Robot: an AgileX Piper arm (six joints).
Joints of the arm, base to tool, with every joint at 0 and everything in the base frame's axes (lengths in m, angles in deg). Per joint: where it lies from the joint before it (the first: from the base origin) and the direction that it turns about. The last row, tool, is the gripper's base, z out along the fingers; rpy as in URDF.
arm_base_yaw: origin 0 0 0.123 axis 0 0 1
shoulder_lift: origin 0 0 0 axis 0 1 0
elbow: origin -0.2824 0 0.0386 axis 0 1 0
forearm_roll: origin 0.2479 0 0.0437 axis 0.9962 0 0.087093
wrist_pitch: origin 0 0 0 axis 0 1 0
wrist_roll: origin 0.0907 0 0.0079 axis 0.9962 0 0.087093
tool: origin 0 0 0 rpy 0 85.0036 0
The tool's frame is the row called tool.
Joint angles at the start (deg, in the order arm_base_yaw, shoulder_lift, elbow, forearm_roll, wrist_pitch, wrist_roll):
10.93, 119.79, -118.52, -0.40, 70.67, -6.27
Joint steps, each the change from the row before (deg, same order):
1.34, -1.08, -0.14, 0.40, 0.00, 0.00
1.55, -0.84, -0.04, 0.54, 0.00, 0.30
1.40, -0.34, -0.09, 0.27, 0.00, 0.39
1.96, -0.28, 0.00, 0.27, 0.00, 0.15
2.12, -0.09, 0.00, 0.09, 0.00, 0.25
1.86, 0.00, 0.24, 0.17, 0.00, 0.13
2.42, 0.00, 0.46, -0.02, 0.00, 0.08
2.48, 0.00, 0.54, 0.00, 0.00, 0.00
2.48, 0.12, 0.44, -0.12, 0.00, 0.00
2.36, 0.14, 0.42, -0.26, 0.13, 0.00
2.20, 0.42, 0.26, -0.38, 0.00, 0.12
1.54, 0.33, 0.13, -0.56, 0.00, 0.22
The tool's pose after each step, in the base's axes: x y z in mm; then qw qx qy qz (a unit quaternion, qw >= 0). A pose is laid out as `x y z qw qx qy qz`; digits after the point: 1 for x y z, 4 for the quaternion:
444.5 96.7 312.6 0.2100 -0.1575 0.9649 0.0110
438.8 108.8 319.5 0.2169 -0.1672 0.9616 0.0196
434.8 119.6 322.6 0.2201 -0.1752 0.9593 0.0256
429.4 134.5 324.8 0.2217 -0.1900 0.9559 0.0322
423.8 150.3 325.5 0.2216 -0.2055 0.9525 0.0377
418.5 164.1 324.3 0.2187 -0.2198 0.9498 0.0427
410.9 181.5 322.0 0.2139 -0.2393 0.9459 0.0466
402.4 199.0 319.3 0.2083 -0.2599 0.9415 0.0504
393.6 216.1 316.2 0.2027 -0.2806 0.9367 0.0529
384.5 231.8 312.9 0.1963 -0.3005 0.9318 0.0535
376.6 246.5 308.3 0.1904 -0.3181 0.9272 0.0529
371.1 256.4 305.1 0.1870 -0.3297 0.9240 0.0501

